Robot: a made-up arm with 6 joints. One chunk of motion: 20 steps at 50 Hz.
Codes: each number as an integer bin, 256 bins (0 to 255) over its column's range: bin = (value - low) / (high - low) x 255, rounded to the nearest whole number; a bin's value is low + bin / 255 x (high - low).
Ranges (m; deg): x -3..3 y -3..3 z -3..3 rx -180..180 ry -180..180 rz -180..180
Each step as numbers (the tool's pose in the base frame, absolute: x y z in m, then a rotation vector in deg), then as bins.
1 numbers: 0.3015 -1.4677 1.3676 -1.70 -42.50 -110.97
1 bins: 140 65 186 126 97 49
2 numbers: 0.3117 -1.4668 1.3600 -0.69 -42.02 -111.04
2 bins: 141 65 185 127 98 49
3 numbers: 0.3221 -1.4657 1.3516 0.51 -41.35 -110.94
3 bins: 141 65 185 128 98 49
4 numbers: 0.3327 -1.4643 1.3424 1.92 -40.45 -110.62
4 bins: 142 65 185 129 99 49
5 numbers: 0.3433 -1.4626 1.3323 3.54 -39.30 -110.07
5 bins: 142 65 184 130 100 50
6 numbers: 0.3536 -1.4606 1.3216 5.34 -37.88 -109.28
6 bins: 143 65 184 131 101 50
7 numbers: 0.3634 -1.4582 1.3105 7.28 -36.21 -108.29
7 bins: 143 66 183 133 102 51
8 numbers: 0.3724 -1.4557 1.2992 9.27 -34.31 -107.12
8 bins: 143 66 183 134 103 52
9 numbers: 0.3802 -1.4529 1.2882 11.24 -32.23 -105.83
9 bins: 144 66 182 135 105 53
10 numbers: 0.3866 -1.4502 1.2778 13.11 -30.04 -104.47
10 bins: 144 66 182 137 106 54
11 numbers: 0.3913 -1.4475 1.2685 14.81 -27.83 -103.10
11 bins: 144 66 181 138 108 54
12 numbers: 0.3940 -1.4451 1.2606 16.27 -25.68 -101.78
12 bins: 144 66 181 139 109 55
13 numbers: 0.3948 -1.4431 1.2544 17.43 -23.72 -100.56
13 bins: 144 66 181 140 111 56
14 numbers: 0.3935 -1.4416 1.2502 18.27 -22.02 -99.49
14 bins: 144 66 181 140 112 57
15 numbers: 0.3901 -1.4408 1.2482 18.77 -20.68 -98.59
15 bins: 144 66 181 141 113 58
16 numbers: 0.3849 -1.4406 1.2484 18.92 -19.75 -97.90
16 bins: 144 66 181 141 114 58
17 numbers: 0.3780 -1.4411 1.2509 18.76 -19.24 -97.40
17 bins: 144 66 181 141 114 59
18 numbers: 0.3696 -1.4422 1.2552 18.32 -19.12 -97.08
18 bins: 143 66 181 140 114 59
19 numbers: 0.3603 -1.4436 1.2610 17.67 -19.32 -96.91
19 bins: 143 66 181 140 114 59
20 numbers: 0.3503 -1.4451 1.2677 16.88 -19.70 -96.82
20 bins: 142 66 181 139 114 59
